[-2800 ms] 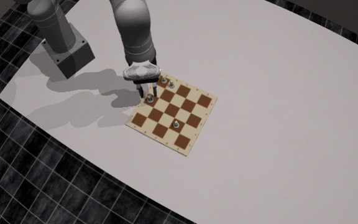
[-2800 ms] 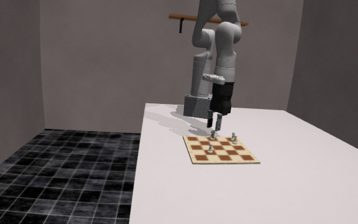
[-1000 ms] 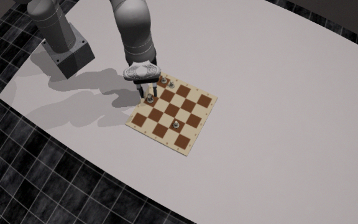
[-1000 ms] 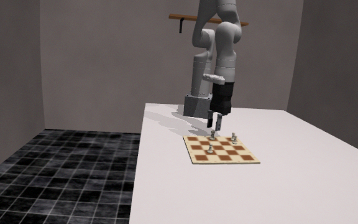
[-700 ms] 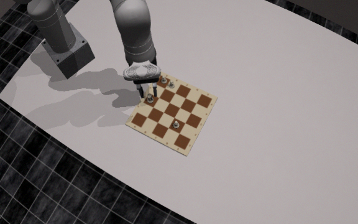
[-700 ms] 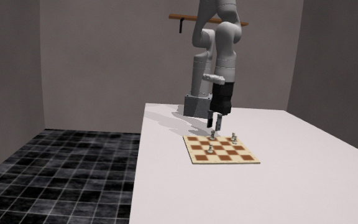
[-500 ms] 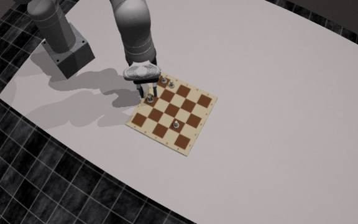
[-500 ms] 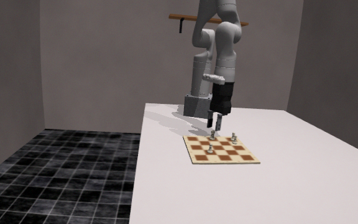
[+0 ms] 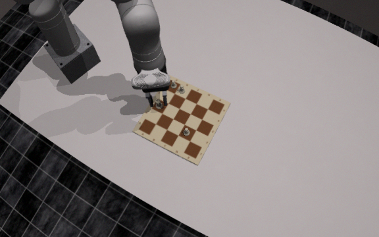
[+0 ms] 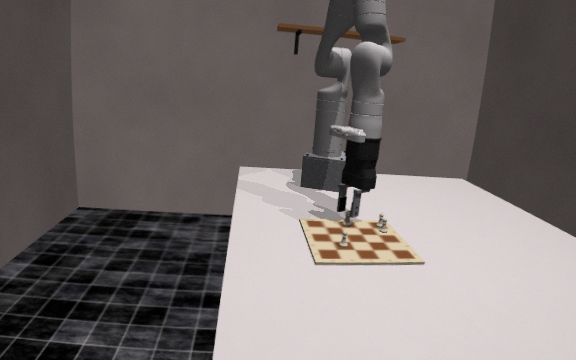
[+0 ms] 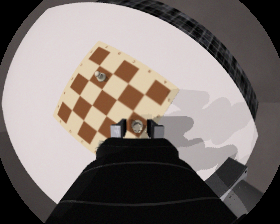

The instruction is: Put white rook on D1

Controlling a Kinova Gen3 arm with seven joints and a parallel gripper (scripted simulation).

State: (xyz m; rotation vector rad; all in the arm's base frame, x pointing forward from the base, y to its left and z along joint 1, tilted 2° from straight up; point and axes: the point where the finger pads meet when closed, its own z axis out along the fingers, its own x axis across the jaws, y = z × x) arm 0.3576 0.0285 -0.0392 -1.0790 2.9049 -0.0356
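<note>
My gripper is now 7 cm short of the chessboard, 1 cm to the right of it and 5 cm above it.
</note>
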